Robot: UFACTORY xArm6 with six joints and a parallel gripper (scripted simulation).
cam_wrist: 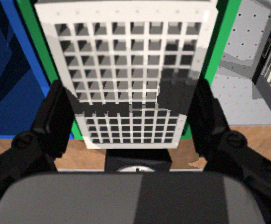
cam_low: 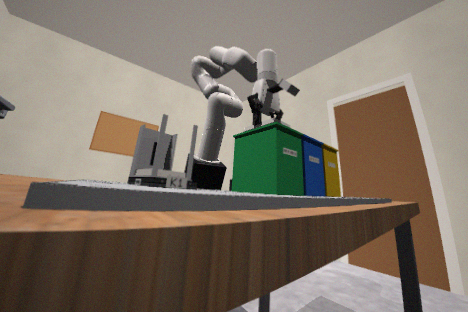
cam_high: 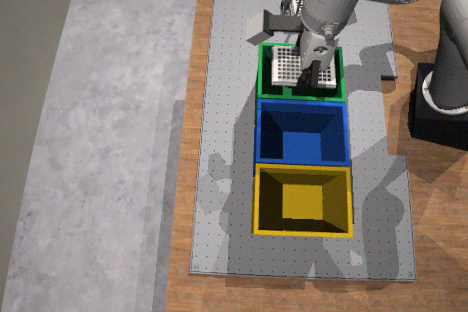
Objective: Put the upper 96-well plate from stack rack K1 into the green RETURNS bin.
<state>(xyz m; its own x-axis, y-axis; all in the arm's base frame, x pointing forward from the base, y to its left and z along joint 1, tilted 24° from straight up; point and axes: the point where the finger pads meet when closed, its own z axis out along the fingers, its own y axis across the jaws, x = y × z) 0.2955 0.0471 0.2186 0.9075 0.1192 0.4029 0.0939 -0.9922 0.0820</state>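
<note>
The green bin is 12 cm below my hand. The rest, counted from my hand: blue bin (1 cm behind, 13 cm to the left, 12 cm below); then yellow bin (3 cm behind, 26 cm to the left, 12 cm below).
</note>
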